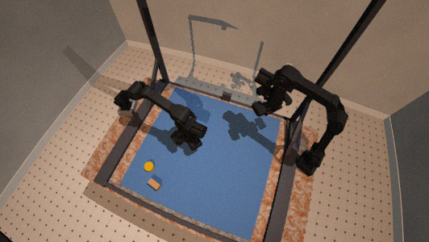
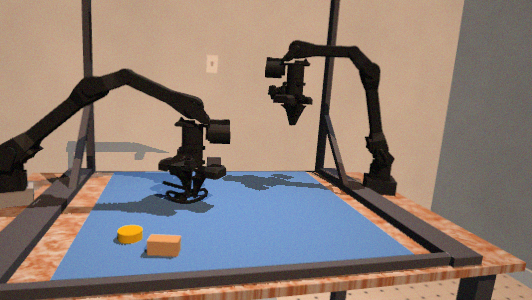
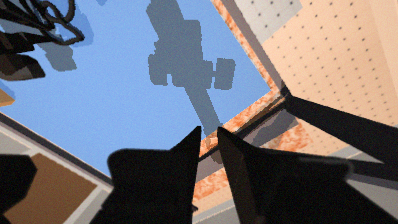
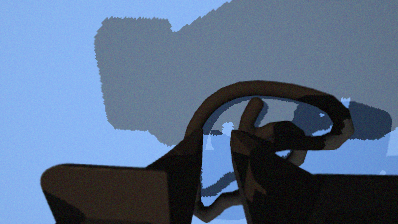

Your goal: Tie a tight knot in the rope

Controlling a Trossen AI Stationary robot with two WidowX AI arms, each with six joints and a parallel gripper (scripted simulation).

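My right gripper is now 30 mm short of the blue mat, 100 mm to the right of it and 50 mm above it. The rest, counted from my right hand: yellow disc 220 mm ahead, 150 mm to the right, 40 mm below; orange block 290 mm ahead, 80 mm to the right, 30 mm below.
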